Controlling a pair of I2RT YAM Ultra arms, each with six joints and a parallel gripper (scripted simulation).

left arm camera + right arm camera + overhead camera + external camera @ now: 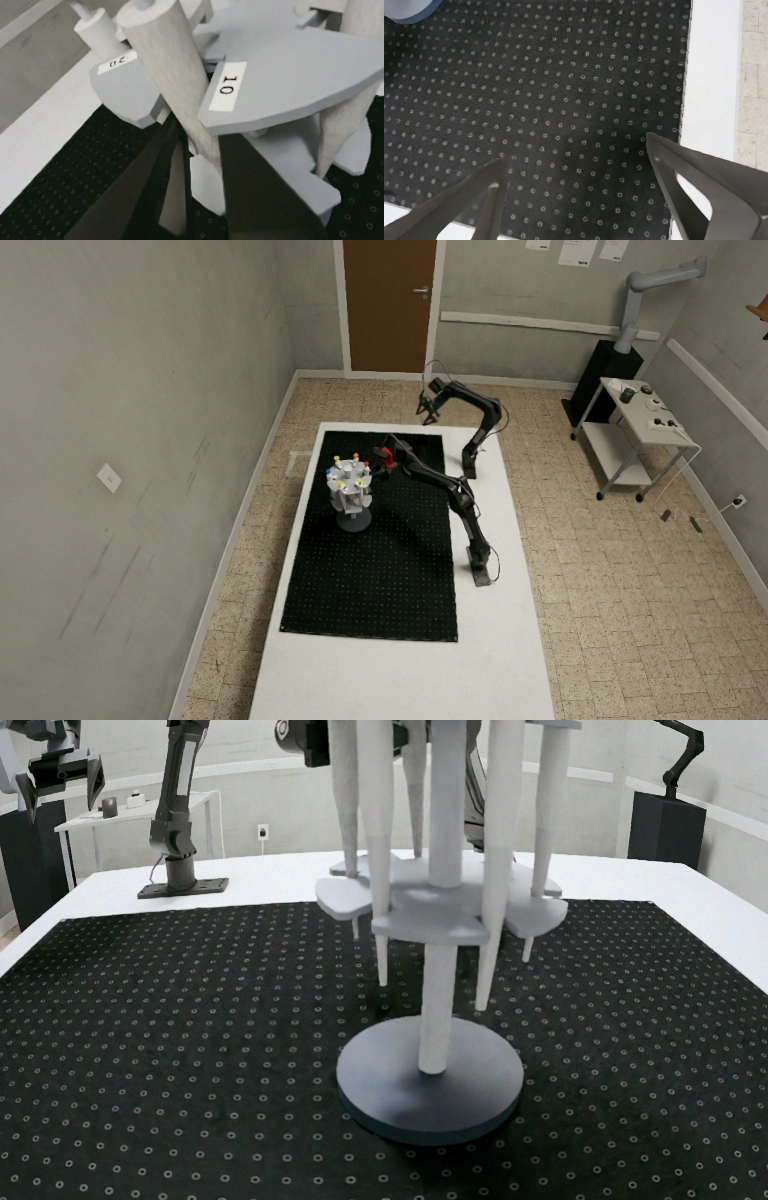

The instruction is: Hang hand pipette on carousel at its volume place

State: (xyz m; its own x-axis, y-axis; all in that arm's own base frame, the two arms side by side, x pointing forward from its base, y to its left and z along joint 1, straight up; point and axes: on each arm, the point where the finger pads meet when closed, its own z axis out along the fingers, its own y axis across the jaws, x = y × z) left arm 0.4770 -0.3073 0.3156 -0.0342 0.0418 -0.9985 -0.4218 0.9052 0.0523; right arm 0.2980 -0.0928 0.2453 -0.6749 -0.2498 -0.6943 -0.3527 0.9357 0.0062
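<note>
Right now the white pipette is 2 cm below my left hand and 2 cm ahead of it.
</note>
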